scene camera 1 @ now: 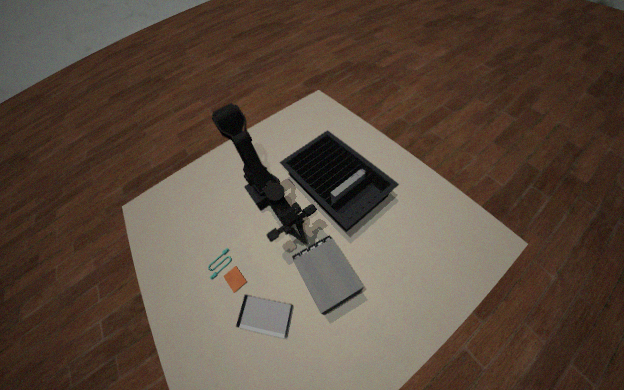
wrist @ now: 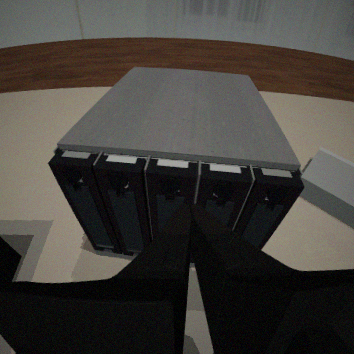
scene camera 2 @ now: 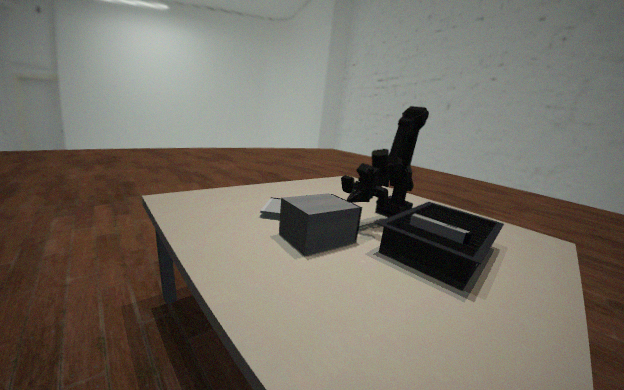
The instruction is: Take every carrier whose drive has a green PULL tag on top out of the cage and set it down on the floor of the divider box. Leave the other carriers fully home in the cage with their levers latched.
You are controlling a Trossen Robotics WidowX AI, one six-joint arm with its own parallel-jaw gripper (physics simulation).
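Pixels of known places: gripper, between the fingertips: (scene camera 1: pixel 306 243) (wrist: pixel 188 211) (scene camera 2: pixel 347 201); arm's base, origin of its link: (scene camera 2: pixel 397 201).
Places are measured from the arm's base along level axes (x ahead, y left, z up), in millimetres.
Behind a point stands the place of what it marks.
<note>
The grey cage (scene camera 1: pixel 327 277) @(z 58, x 483, y 4 mm) (scene camera 2: pixel 320 225) @(z 22, x 528, y 79 mm) (wrist: pixel 185 110) @(z 58, x 438, y 12 mm) stands on the table. In the wrist view its front holds several dark carriers side by side, among them the leftmost carrier (wrist: pixel 85 200) @(z 26, x 373, y 76 mm), the middle carrier (wrist: pixel 172 185) @(z 48, x 367, y 20 mm) and the rightmost carrier (wrist: pixel 272 200) @(z 44, x 361, y -36 mm), each with a pale strip at its top edge. The drive tops and any green tags are hidden under the cage roof. My gripper (scene camera 1: pixel 306 243) @(z 47, x 351, y 12 mm) (wrist: pixel 188 211) @(z 47, x 351, y 12 mm) is shut and empty, its tips in front of the middle carriers. The black divider box (scene camera 1: pixel 372 208) @(z -45, x 356, y 314 mm) (scene camera 2: pixel 425 260) @(z -24, x 356, y 306 mm) holds a long pale block (scene camera 1: pixel 348 185) @(z 49, x 258, y 268 mm) (scene camera 2: pixel 440 228) @(z 39, x 259, y 289 mm) beside its slots.
A flat pale tray-like object (scene camera 1: pixel 265 316) @(z -33, x 451, y -234 mm) (scene camera 2: pixel 271 207) @(z -34, x 488, y -227 mm) (wrist: pixel 332 180) @(z -34, x 462, y -188 mm) lies beside the cage. An orange square (scene camera 1: pixel 235 279) @(z -55, x 271, y -275 mm) and a teal cable (scene camera 1: pixel 220 263) @(z -56, x 178, y -301 mm) lie on the table (scene camera 1: pixel 190 220) @(z -60, x -94, y -350 mm) on the side of the arm away from the divider box.
</note>
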